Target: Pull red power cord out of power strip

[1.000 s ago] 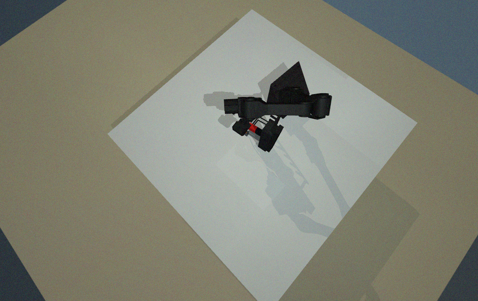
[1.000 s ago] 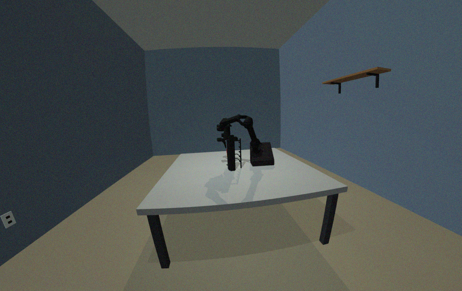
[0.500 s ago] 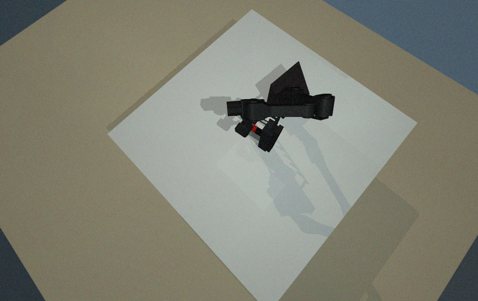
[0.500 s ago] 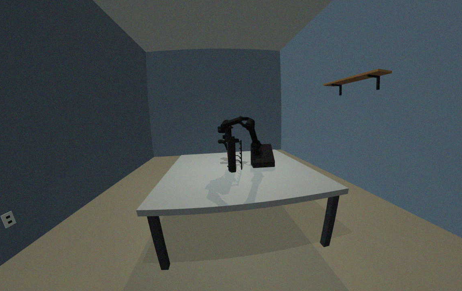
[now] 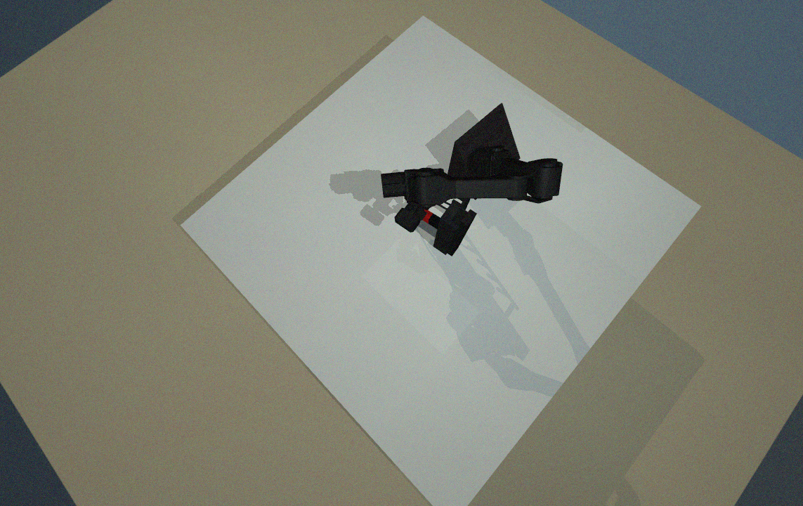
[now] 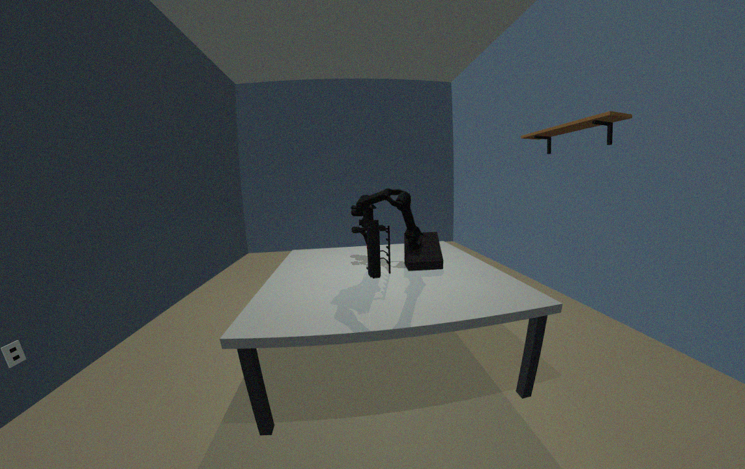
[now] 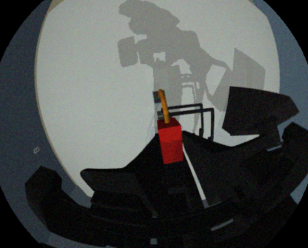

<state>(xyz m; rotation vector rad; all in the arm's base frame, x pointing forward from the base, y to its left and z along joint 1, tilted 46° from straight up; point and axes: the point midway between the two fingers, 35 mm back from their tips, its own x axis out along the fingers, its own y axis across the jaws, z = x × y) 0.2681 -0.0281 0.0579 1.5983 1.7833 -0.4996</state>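
My gripper tip is now 30 mm past the dark upright column and 130 mm to the right of it. The rest, counted from my gripper tip: red plug (10 mm behind, 30 mm to the left).
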